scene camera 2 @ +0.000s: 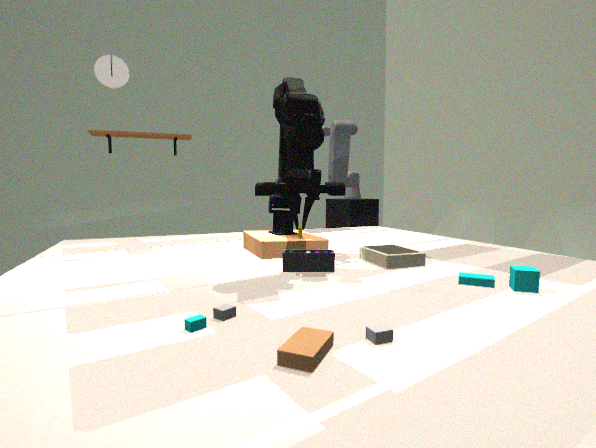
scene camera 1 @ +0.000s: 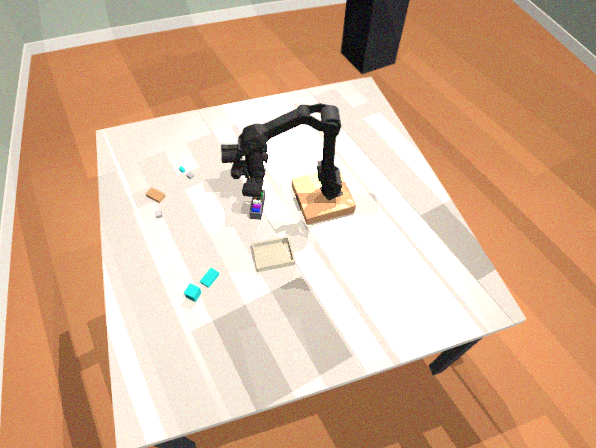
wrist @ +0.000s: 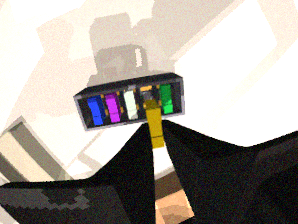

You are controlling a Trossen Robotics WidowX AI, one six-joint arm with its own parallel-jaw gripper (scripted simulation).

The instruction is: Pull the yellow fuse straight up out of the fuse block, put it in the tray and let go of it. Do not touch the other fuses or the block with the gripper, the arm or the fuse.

Labels:
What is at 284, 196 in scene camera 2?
My gripper.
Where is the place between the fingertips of my gripper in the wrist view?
At 155, 127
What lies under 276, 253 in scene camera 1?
A tray.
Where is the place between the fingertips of my gripper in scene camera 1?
257, 188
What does my gripper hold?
A yellow fuse.

